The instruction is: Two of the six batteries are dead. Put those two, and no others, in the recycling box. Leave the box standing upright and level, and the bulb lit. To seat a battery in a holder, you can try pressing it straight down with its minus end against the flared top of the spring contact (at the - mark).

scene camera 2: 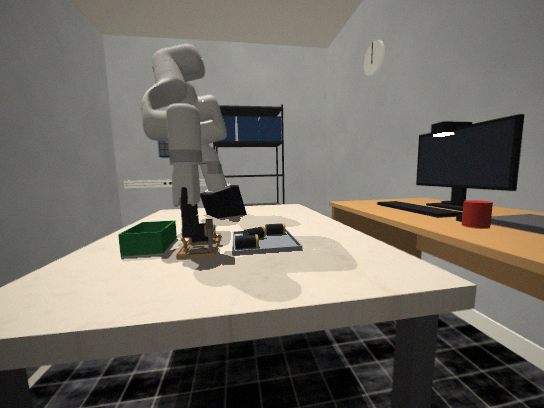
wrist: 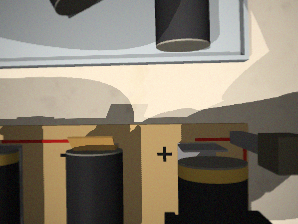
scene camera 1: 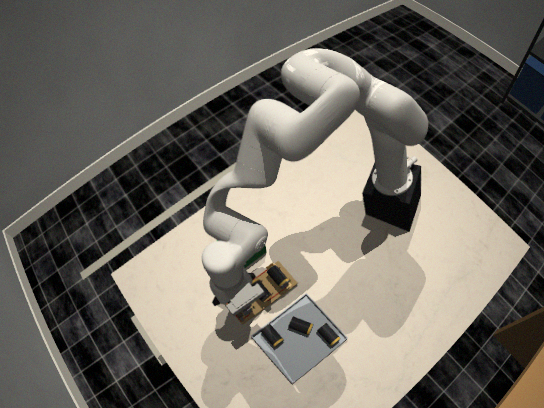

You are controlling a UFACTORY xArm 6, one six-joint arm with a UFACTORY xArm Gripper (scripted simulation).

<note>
I see my gripper (scene camera 2: pixel 191 232), a green recycling box (scene camera 2: pixel 146 238) and a grey tray (scene camera 1: pixel 298 353).
The grey tray shows as well in scene camera 2 (scene camera 2: pixel 285 242) and in the wrist view (wrist: pixel 41 41). The wrist view does not show the green recycling box: it is out of frame.
</note>
